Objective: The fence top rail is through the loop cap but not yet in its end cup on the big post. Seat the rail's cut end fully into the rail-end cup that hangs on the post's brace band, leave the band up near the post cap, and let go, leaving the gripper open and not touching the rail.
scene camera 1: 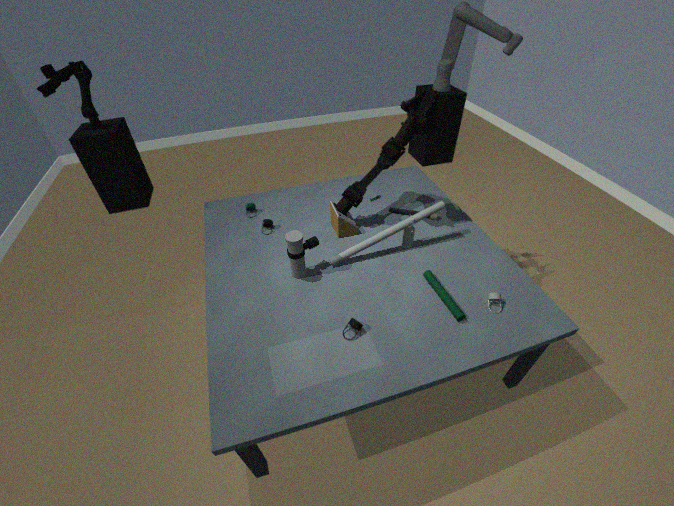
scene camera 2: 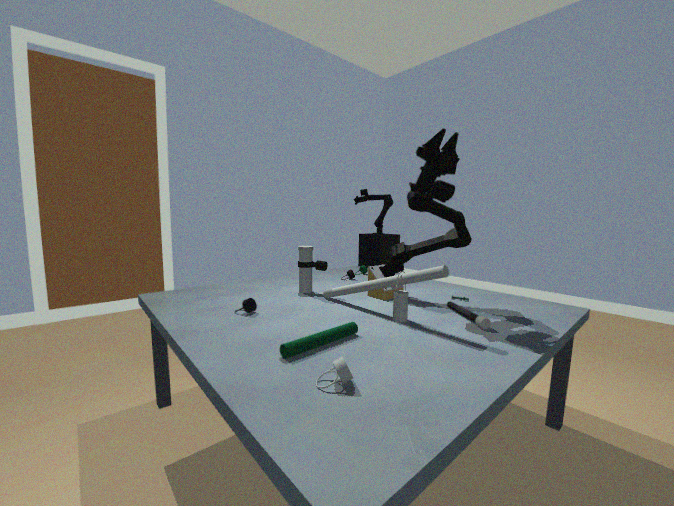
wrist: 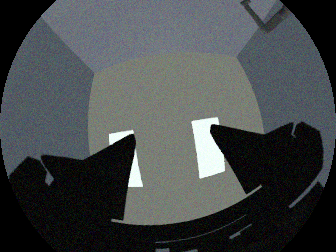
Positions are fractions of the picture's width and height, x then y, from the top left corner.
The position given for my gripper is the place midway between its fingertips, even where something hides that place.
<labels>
my gripper: scene camera 1 0.64, 0.19; scene camera 2 0.67, 0.26; wrist 0.52, 0.53
</labels>
